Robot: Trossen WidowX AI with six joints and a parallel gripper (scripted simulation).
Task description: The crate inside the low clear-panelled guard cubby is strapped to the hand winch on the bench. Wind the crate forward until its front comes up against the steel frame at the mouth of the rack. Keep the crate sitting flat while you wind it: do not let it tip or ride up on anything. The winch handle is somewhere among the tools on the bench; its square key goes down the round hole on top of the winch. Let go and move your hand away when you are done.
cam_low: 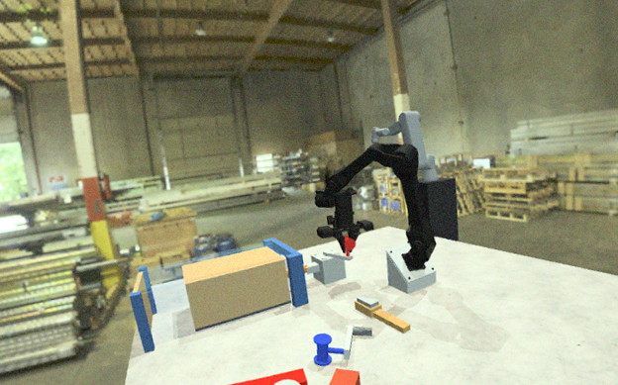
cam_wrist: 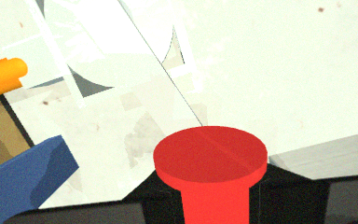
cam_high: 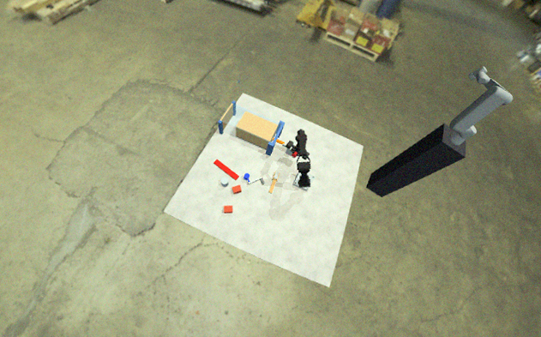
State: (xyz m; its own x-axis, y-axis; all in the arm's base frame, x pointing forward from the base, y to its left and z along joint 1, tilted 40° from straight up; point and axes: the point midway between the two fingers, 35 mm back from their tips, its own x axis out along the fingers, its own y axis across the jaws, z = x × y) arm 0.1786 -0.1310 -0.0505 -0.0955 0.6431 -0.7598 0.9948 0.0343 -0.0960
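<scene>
Right now my gripper tip is 3 cm to the left of the red-knobbed winch handle, 2 cm short of it and 1 cm above it. Also, from my gripper tip: blue frame: 20 cm ahead, 6 cm to the right; red knob: 2 cm above; grey winch: 10 cm to the right, 8 cm below, 3 cm ahead.
</scene>
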